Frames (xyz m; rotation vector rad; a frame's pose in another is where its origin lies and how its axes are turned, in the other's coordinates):
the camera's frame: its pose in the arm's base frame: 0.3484 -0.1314 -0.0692 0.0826 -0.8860 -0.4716
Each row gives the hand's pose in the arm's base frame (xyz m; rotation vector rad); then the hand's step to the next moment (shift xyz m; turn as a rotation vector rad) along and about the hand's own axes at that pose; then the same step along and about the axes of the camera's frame.
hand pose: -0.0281 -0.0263 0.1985 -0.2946 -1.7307 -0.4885
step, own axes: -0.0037 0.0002 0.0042 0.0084 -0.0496 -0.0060
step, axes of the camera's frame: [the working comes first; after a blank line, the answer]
step, axes of the arm's base frame: -0.0027 0.0024 -0.0042 -0.0190 -0.0469 0.0011

-0.0056 0.0001 -0.0003 0.0108 -0.0486 0.0094
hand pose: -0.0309 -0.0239 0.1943 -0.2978 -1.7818 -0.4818
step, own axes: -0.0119 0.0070 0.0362 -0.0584 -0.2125 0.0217
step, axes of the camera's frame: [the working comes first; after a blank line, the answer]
step, axes of the arm's base frame: -0.0248 0.0238 -0.0179 -0.0974 -0.1741 -0.0960

-0.0365 0.0076 0.0105 -0.0473 -0.2162 -0.0083
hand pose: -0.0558 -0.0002 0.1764 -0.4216 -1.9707 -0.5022
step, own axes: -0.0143 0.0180 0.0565 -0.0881 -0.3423 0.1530
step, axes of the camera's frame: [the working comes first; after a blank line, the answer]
step, axes of the arm's base frame: -0.0278 0.0435 -0.0325 -0.2488 -0.2189 -0.1963

-0.0572 0.0204 0.0058 -0.1821 -0.3373 0.0377
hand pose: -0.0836 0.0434 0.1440 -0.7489 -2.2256 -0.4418
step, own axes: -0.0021 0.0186 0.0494 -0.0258 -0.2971 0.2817
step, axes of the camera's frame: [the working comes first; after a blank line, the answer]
step, axes of the arm's base frame: -0.0136 0.0388 -0.0331 -0.3242 -0.0945 -0.2330

-0.0480 0.0212 -0.0060 -0.3027 -0.2629 0.0870
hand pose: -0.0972 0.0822 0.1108 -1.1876 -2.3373 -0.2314
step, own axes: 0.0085 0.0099 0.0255 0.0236 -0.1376 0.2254
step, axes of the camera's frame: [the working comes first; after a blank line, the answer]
step, axes of the arm's base frame: -0.0055 0.0213 -0.0183 -0.2017 0.0161 -0.1713

-0.0254 0.0123 -0.0049 -0.2397 -0.1034 0.0465
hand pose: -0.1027 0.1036 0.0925 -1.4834 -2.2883 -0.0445
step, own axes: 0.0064 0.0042 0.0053 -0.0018 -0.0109 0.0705
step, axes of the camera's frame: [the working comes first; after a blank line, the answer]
step, axes of the arm's base frame: -0.0002 0.0087 -0.0034 -0.0316 0.0110 -0.0630

-0.0063 0.0068 -0.0009 -0.0674 -0.0181 -0.0147
